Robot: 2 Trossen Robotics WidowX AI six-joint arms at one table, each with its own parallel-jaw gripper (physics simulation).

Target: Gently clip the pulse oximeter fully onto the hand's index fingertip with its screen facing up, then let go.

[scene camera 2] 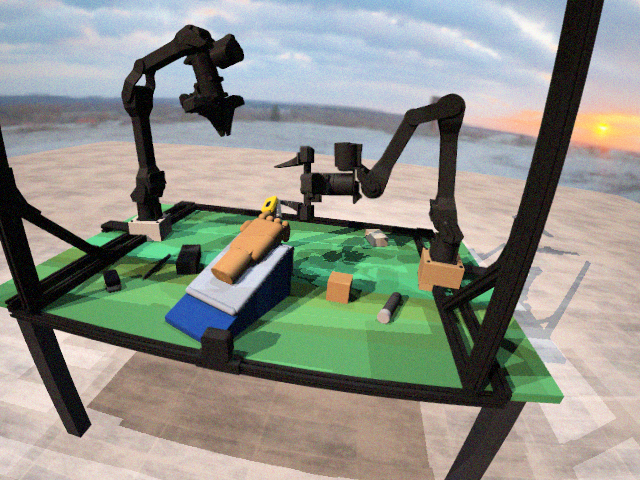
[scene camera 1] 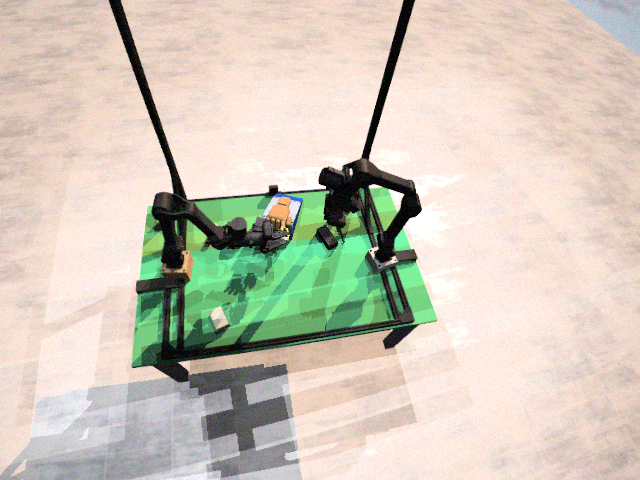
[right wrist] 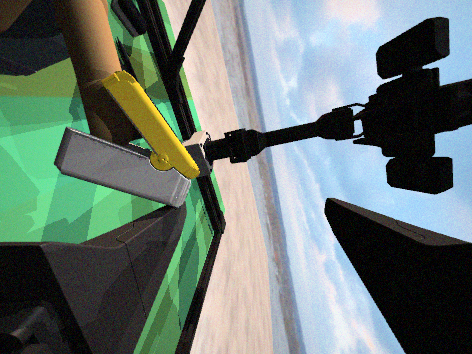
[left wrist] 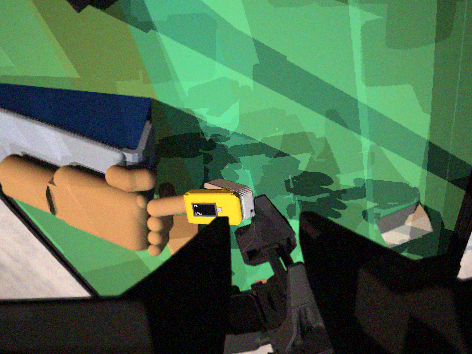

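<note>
There's a tan cube resting on the table. I can see my left gripper, and it shows in the left wrist view and the right wrist view as well. My right gripper is in sight too, and you'd also find that gripper in the left wrist view and the right wrist view. A pulse oximeter is in sight as well.
</note>
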